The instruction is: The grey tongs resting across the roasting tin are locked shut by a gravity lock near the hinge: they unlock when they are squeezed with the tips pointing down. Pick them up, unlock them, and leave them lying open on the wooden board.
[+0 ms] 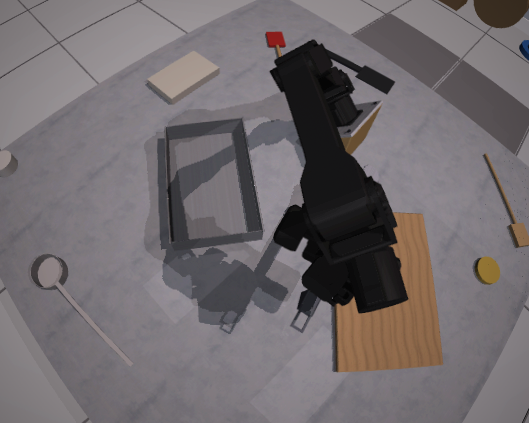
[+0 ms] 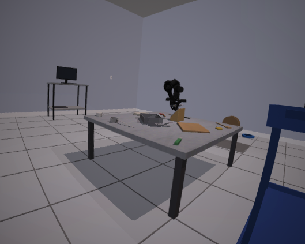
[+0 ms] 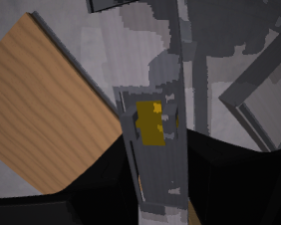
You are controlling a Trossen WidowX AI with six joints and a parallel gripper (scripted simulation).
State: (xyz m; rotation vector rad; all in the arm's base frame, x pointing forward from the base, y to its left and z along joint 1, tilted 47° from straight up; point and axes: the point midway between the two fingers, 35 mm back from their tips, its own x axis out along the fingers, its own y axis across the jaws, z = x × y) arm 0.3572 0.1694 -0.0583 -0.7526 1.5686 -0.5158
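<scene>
My gripper tip is now 20 mm short of the yellow lock piece and 40 mm below it. From my gripper tip the other things lie so: wooden board 110 mm behind, 140 mm to the left, 160 mm below; then roasting tin 50 mm behind, 320 mm to the right, 140 mm below; then yellow disc 310 mm behind, 350 mm to the left, 160 mm below.
</scene>
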